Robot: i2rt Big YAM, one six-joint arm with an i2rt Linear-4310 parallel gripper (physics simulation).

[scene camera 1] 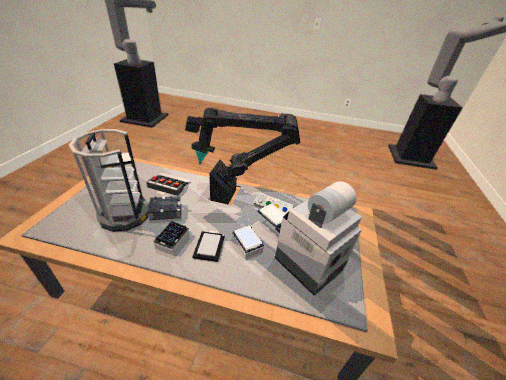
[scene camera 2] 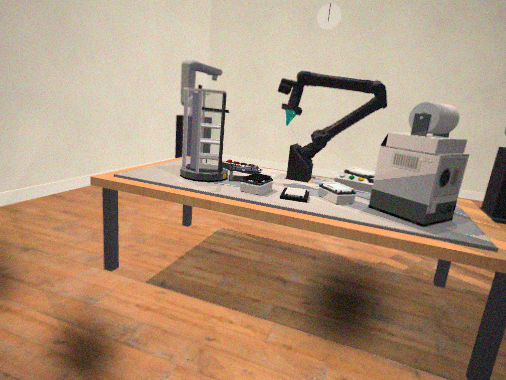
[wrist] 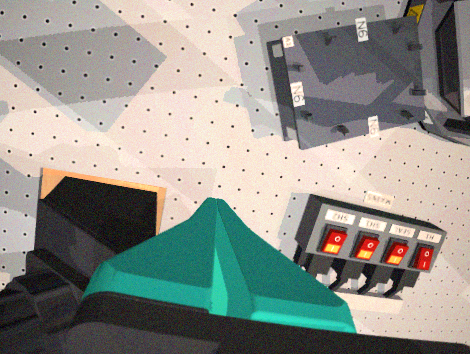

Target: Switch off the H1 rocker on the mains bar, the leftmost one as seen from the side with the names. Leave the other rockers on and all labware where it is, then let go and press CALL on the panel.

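Frame: origin at the arm's base, x right, y ahead, z up, level; metres.
Seen in the pictures: gripper, fingertip midpoint: [scene camera 1: 199,164] [scene camera 2: 286,125] [wrist: 212,212]; arm's base, link origin: [scene camera 1: 225,176] [scene camera 2: 303,155] [wrist: 72,311].
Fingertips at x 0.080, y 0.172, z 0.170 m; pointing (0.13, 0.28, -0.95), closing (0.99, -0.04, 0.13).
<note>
Pixels of each thing's top centre, then the offset from my fingertips to it. "spot": a spot on its surface instead.
- mains bar, surface spot: [wrist: 351,244] spot: dz -0.262, dx +0.238, dy -0.115 m
- H1 rocker, top centre: [wrist: 426,260] dz -0.248, dx +0.356, dy -0.125 m
- SEAL rocker, top centre: [wrist: 399,255] dz -0.249, dx +0.307, dy -0.121 m
- SH1 rocker, top centre: [wrist: 369,250] dz -0.249, dx +0.257, dy -0.116 m
- SH2 rocker, top centre: [wrist: 336,243] dz -0.249, dx +0.207, dy -0.111 m
- button panel, top centre: [scene camera 2: 358,174] [scene camera 1: 274,200] dz -0.218, dx -0.393, dy -0.102 m
- round glass-walled tower, surface spot: [scene camera 2: 202,174] spot: dz -0.265, dx +0.333, dy +0.277 m
- dark N6 holder, top centre: [wrist: 368,81] [scene camera 2: 244,165] [scene camera 1: 164,201] dz -0.226, dx +0.182, dy +0.083 m
- large grey-white instrument, top centre: [scene camera 1: 333,188] [scene camera 2: 434,103] dz +0.154, dx -0.619, dy +0.219 m
- black-framed plate, top centre: [scene camera 2: 295,191] [scene camera 1: 209,243] dz -0.279, dx -0.132, dy +0.252 m
The mains bar [scene camera 1: 168,190] [scene camera 2: 241,169] [wrist: 351,244] lies at the back left of the table. In the wrist view its names are upside down, and the H1 rocker [wrist: 424,258] is at the right end, plain red without a lit part. The SEAL rocker [wrist: 396,254], SH1 rocker [wrist: 367,247] and SH2 rocker [wrist: 334,241] each show a lit orange part at the I end. My gripper [scene camera 1: 200,163] [scene camera 2: 288,124] [wrist: 212,212] is shut and empty, high above the table between the bar and my base. The button panel [scene camera 1: 259,200] [scene camera 2: 343,176] is right of my base; its CALL name is unreadable.
A round glass-walled tower [scene camera 1: 121,221] [scene camera 2: 202,174] stands at the left. The dark N6 holder [scene camera 1: 165,207] [wrist: 350,70] lies beside the bar. A large grey-white instrument [scene camera 1: 305,250] [scene camera 2: 405,180] stands at the right. A black-framed plate [scene camera 1: 209,245] lies near the front.
</note>
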